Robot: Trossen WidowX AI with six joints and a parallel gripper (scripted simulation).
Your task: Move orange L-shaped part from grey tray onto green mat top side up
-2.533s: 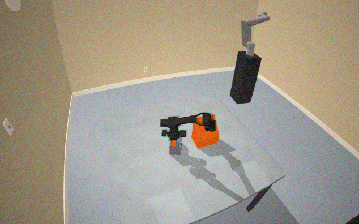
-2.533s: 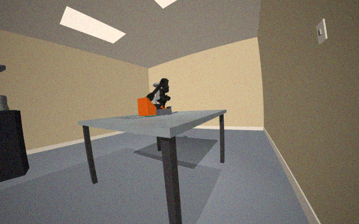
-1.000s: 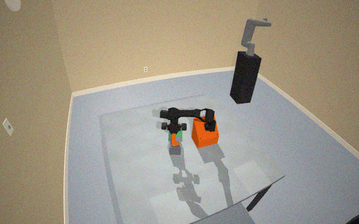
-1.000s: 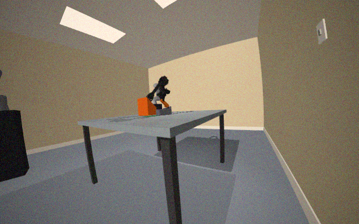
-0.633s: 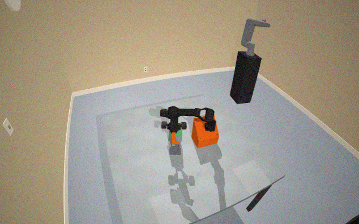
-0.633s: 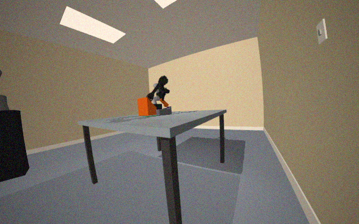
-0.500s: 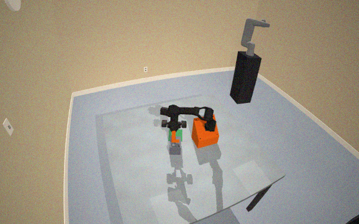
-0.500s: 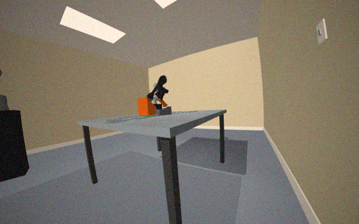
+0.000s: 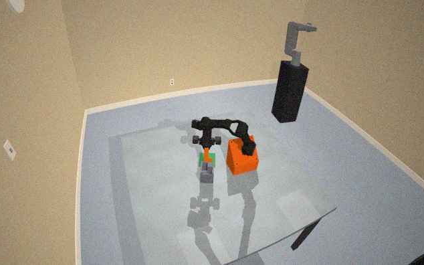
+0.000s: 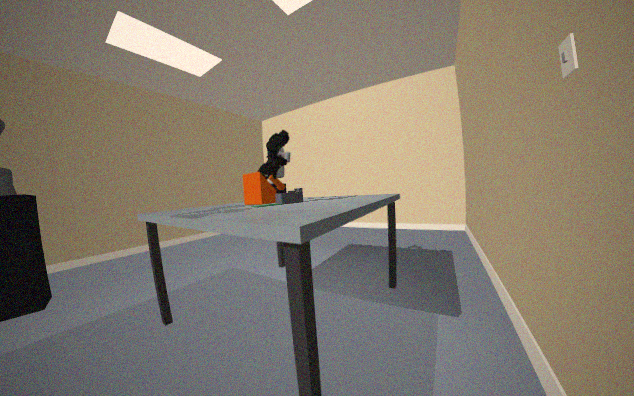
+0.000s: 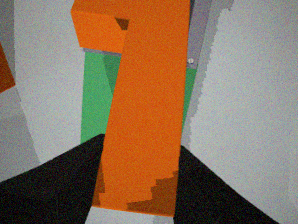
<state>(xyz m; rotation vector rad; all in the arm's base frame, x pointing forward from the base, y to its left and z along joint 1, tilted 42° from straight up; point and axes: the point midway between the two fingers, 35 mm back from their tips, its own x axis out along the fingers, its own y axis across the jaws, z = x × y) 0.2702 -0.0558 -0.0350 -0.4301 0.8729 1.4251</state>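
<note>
My gripper tip is now 17 cm above the green mat, 5 cm to the left of it and 2 cm past it. Also, from my gripper tip: orange l-shaped part (4 cm to the left, 3 cm below, 1 cm behind).
</note>
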